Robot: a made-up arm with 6 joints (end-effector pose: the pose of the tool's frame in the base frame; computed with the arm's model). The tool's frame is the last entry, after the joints. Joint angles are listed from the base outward.
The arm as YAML. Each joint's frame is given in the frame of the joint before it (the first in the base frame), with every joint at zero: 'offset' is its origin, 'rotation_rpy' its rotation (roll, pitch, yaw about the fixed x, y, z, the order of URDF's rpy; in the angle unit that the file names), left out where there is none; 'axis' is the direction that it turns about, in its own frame. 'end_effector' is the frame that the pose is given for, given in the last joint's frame.
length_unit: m
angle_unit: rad
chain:
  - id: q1
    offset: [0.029, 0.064, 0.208]
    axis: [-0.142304, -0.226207, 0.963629]
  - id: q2
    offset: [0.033, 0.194, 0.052]
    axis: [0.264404, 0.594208, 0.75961]
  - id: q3
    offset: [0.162, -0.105, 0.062]
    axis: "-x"
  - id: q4
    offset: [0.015, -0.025, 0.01]
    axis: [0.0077, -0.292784, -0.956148]
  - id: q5
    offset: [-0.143, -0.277, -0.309]
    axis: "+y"
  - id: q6
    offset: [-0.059, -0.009, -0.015]
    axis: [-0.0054, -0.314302, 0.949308]
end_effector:
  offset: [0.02, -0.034, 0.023]
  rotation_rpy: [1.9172, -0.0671, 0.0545]
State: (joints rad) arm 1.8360 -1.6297 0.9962 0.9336 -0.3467 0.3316
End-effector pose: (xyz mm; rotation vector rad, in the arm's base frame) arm 117.2 -314.4 27.0 0.7046 -1.9475 1.2746
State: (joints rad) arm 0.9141 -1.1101 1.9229 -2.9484 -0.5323 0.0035
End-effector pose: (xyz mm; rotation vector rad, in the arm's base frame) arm -14.3 -287.1 665.4 1.1850 1.5161 -0.8749
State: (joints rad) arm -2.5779 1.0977 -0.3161 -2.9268 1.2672 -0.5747
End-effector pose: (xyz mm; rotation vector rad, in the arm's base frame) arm 364.6 -204.3 -211.2 1.5240 0.7037 0.3026
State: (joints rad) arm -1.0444 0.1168 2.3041 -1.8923 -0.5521 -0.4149
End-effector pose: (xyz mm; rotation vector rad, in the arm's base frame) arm 386.5 -465.2 548.7 0.6393 1.4202 -1.6747
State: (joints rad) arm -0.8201 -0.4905 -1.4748 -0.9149 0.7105 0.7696
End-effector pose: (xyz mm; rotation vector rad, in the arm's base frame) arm 379.3 -56.0 -54.1 2.1726 0.2936 1.5357
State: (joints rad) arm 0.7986 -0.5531 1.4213 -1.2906 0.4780 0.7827
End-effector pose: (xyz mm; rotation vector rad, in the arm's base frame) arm 112.4 -57.4 765.6 0.3399 1.3973 -0.4982
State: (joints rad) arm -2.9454 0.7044 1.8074 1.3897 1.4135 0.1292
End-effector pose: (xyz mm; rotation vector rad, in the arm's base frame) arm -299.0 182.1 312.8 0.0395 1.1853 2.8120
